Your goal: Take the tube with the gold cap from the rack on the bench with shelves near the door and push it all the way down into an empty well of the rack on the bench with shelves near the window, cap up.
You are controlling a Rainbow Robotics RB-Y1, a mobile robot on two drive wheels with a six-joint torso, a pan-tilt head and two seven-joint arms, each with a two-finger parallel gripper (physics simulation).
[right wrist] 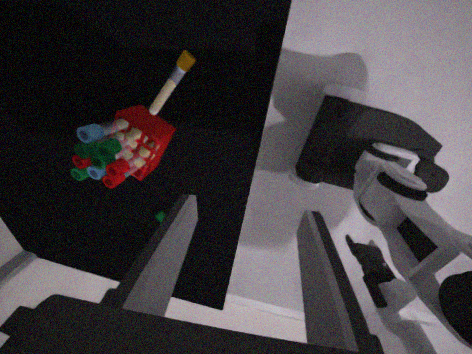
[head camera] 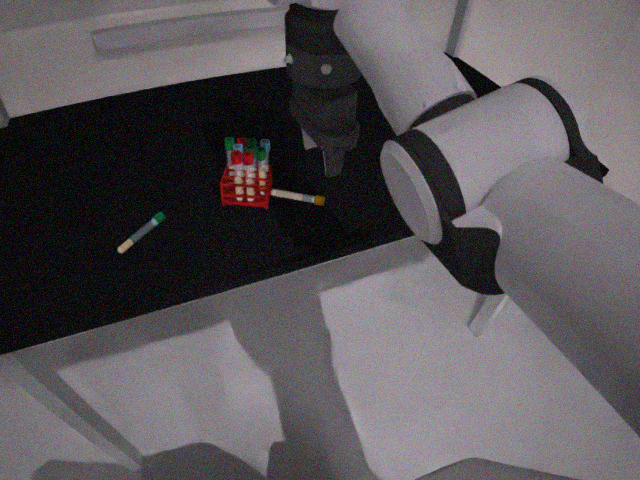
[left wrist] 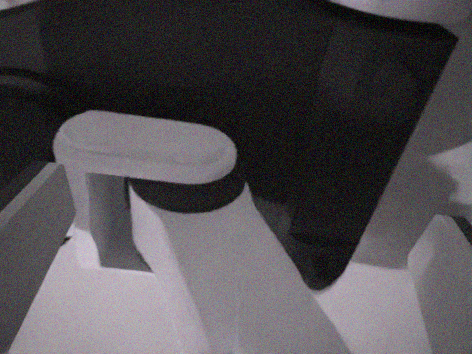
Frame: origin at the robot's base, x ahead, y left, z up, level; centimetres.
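Seen in the pictures: left gripper, between the fingertips: (right wrist: 358,238) (left wrist: 246,212); right gripper, between the fingertips: (right wrist: 247,214) (head camera: 321,160).
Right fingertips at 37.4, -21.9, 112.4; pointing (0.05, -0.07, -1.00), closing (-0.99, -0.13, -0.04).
Observation:
A point is followed by its place in that frame, as x, y, z.
The gold-capped tube (head camera: 297,195) @(52.0, -23.7, 93.0) (right wrist: 170,85) @(51.7, -24.2, 93.1) lies on its side on the black bench top (head camera: 170,279) @(39.6, 3.0, 91.5) (right wrist: 225,90) @(44.0, -25.0, 91.5), its round end at or close beside a red rack (head camera: 245,202) @(53.1, -13.4, 92.9) (right wrist: 155,129) @(52.8, -18.0, 95.4). The rack holds several upright tubes with green, red and blue caps; free wells are hard to make out. My right gripper (head camera: 333,174) @(37.4, -21.9, 112.4) (right wrist: 247,214) @(37.4, -21.9, 112.4) is partly open and empty. In the head view its tip appears above and a little right of the tube's gold cap. My left gripper (left wrist: 246,212) @(-17.6, 25.5, 55.9) is wide open, with nothing between its fingers. The second rack cannot be identified in these views.
A green-capped tube (head camera: 140,233) @(50.6, 7.1, 92.9) lies on the bench left of the rack; its cap also shows in the right wrist view (right wrist: 160,216) @(53.7, 2.7, 93.1). My right arm (head camera: 496,129) @(10.1, -21.6, 134.4) covers the bench's right end. A pale bar (head camera: 191,31) @(109.0, -11.5, 107.8) runs behind the bench. Pale robot parts (left wrist: 145,145) @(-27.3, 10.2, 30.6) fill the lower left wrist view.

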